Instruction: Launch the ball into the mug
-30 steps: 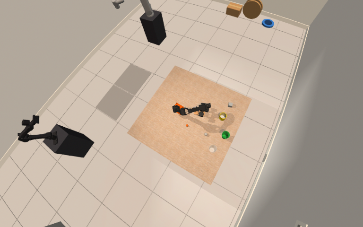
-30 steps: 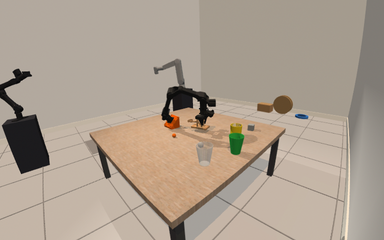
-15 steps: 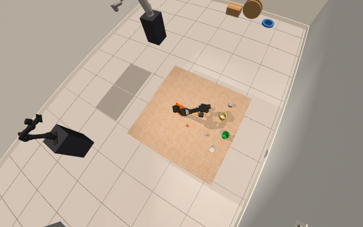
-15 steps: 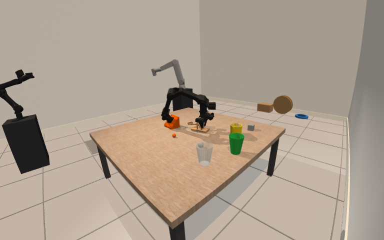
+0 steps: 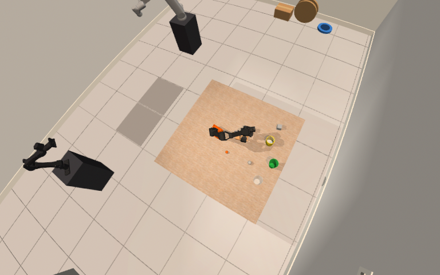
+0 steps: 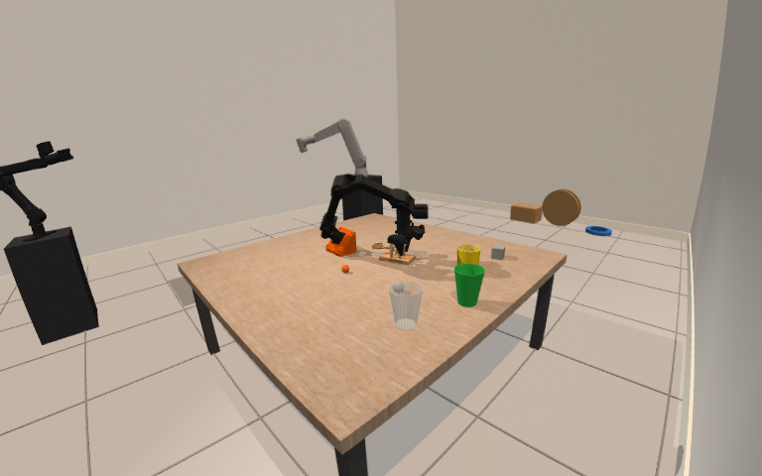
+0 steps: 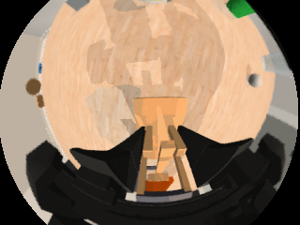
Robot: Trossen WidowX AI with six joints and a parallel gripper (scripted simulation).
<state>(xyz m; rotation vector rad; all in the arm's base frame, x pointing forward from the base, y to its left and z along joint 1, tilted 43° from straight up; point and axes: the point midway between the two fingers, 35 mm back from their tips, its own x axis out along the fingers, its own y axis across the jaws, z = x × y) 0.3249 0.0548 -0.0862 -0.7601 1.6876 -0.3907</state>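
My gripper tip is now 90 mm past the orange ball, 250 mm to the left of it and 20 mm above it. From my gripper tip the other things lie so: catapult 70 mm behind, 10 mm to the right, 20 mm above; then grey cube 300 mm ahead, 300 mm to the left, 10 mm below; then yellow mug 270 mm ahead, 80 mm to the left.
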